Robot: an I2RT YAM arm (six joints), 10 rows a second.
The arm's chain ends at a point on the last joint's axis. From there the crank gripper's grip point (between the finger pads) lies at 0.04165 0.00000 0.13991 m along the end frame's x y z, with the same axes.
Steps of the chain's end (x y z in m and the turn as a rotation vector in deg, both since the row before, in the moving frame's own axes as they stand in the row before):
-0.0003 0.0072 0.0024 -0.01 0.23 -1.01
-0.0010 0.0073 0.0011 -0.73 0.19 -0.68
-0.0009 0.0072 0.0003 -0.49 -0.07 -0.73
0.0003 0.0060 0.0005 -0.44 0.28 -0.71
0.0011 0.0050 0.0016 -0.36 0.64 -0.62
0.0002 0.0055 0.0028 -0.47 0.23 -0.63
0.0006 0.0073 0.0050 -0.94 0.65 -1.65
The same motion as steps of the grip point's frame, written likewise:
0.0003 0.0065 0.0022 -0.01 0.23 -1.01
-0.0005 0.0086 0.0010 -0.73 0.19 -0.68
-0.0011 0.0079 0.0003 -0.49 -0.07 -0.73
0.0010 0.0066 0.0003 -0.44 0.28 -0.71
0.0027 0.0054 0.0011 -0.36 0.64 -0.62
0.0008 0.0062 0.0026 -0.47 0.23 -0.63
0.0022 0.0084 0.0045 -0.94 0.65 -1.65

